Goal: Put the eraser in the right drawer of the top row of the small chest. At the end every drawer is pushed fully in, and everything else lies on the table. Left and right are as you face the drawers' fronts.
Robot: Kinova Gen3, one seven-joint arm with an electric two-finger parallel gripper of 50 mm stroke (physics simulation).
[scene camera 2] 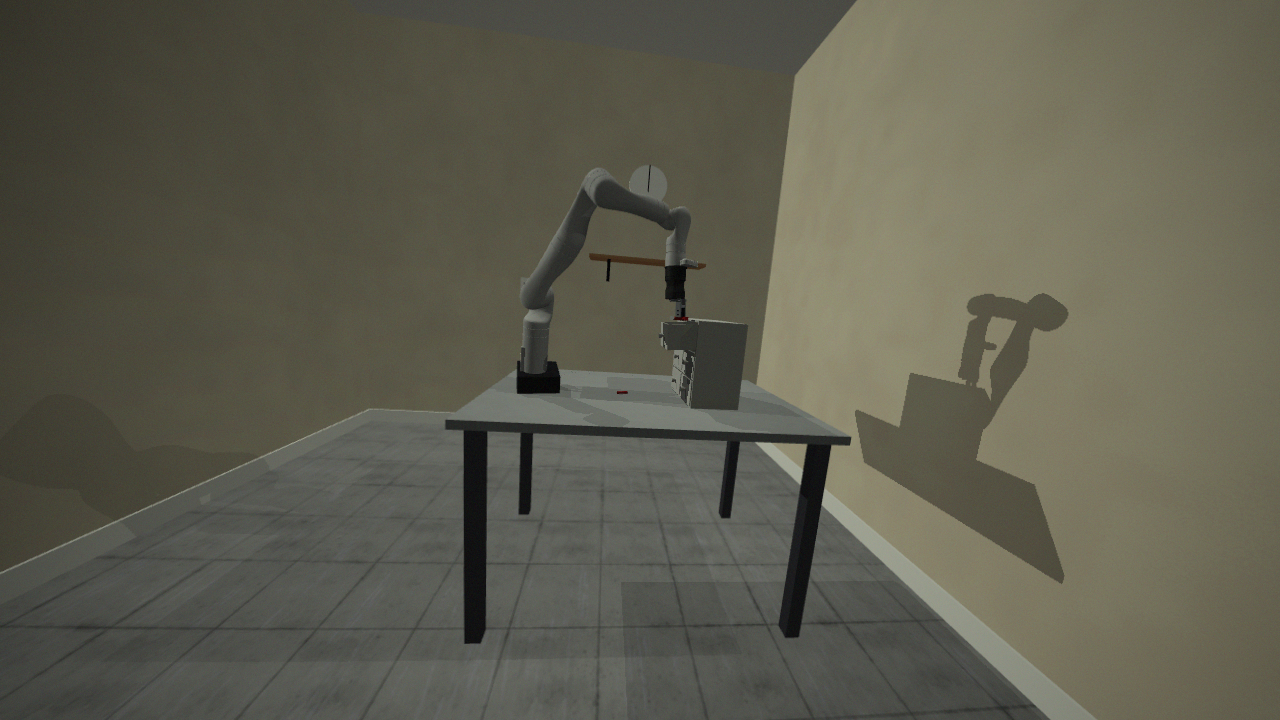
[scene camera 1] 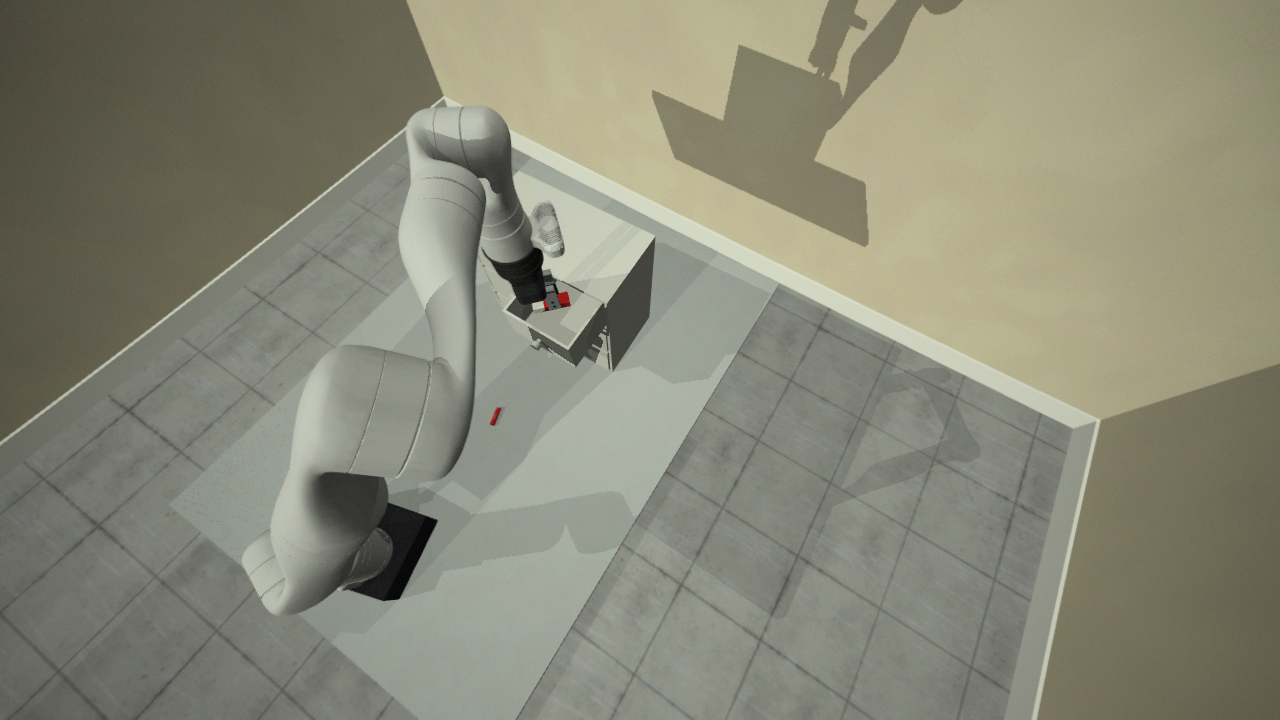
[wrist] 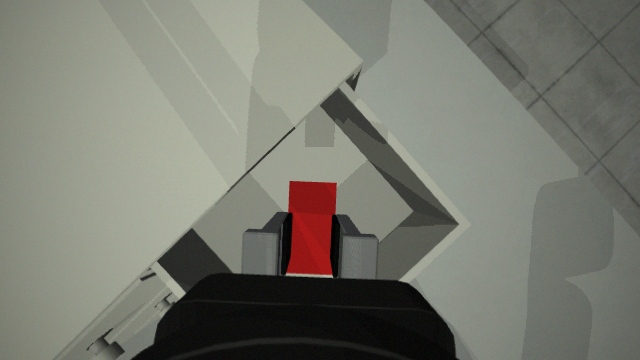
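Seen in the pictures: gripper, fingertip midpoint: (scene camera 2: 680, 317) (scene camera 1: 553, 300) (wrist: 311, 235); arm's base, origin of the base link: (scene camera 2: 534, 369) (scene camera 1: 365, 553).
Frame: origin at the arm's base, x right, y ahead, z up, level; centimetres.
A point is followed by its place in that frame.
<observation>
The eraser (scene camera 1: 563, 300) {y 53.1, x 12.0, z 24.1 cm} (scene camera 2: 681, 318) {y 52.3, x 12.1, z 23.5 cm} (wrist: 312, 200) {y 53.5, x 11.7, z 24.1 cm} is a red block with a white end. My gripper (scene camera 1: 553, 301) {y 52.4, x 10.4, z 23.8 cm} (scene camera 2: 681, 314) {y 52.4, x 10.4, z 23.8 cm} (wrist: 311, 235) {y 52.4, x 10.4, z 23.8 cm} points down and is shut on it, one finger on each long side. It holds the eraser over the open drawer (scene camera 1: 586, 338) {y 51.4, x 17.3, z 17.5 cm} (scene camera 2: 680, 335) {y 51.2, x 17.2, z 17.7 cm} (wrist: 407, 160) {y 51.5, x 17.0, z 21.7 cm}, about level with its rim in scene camera 2. This is the right drawer of the top row, pulled far out of the pale chest (scene camera 1: 595, 241) {y 67.6, x 9.6, z 23.3 cm} (scene camera 2: 718, 362) {y 65.4, x 18.7, z 9.2 cm} (wrist: 150, 150) {y 61.3, x 7.4, z 23.2 cm}. The part of the drawer floor that shows is bare; the rest is hidden behind the hand and the eraser.
A small red bar (scene camera 1: 495, 416) {y 33.9, x 1.6, z -6.9 cm} (scene camera 2: 622, 392) {y 34.1, x 1.8, z -7.3 cm} lies on the table (scene camera 1: 572, 447) {y 36.7, x 20.4, z -7.8 cm} (scene camera 2: 644, 433) {y 37.1, x 40.6, z -9.4 cm} between the arm's black base (scene camera 1: 413, 546) {y 4.8, x 5.9, z -2.4 cm} (scene camera 2: 537, 379) {y 2.1, x 6.4, z -2.6 cm} and the chest. Drawer knobs (wrist: 106, 347) {y 56.2, x -4.8, z 18.2 cm} stick out beside the open drawer. A wall rises behind the chest.
</observation>
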